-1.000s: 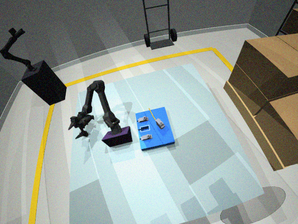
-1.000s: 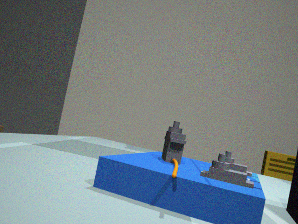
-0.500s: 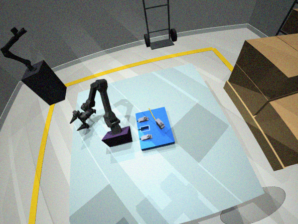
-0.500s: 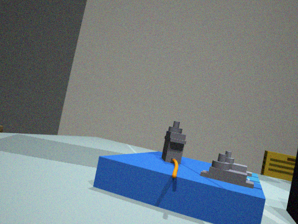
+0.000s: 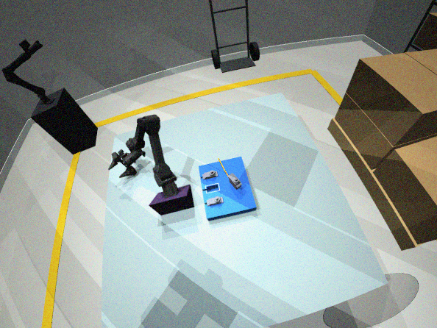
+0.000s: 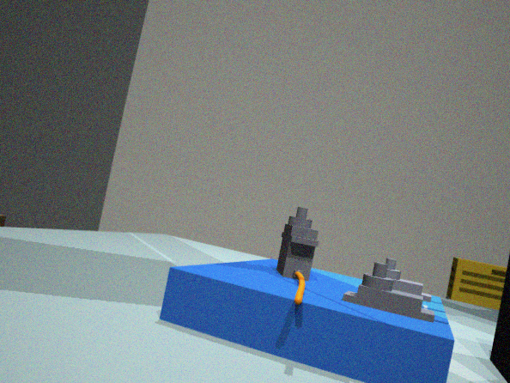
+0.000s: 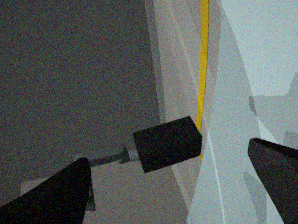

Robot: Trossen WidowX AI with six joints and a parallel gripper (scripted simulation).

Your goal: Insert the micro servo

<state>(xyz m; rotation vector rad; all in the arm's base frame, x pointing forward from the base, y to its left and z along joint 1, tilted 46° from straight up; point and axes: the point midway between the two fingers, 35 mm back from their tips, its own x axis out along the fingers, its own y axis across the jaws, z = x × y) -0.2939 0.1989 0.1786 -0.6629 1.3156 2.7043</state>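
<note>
Right now my gripper tip is 640 mm short of the blue deck, 280 mm to the left of it and 70 mm above it.
</note>
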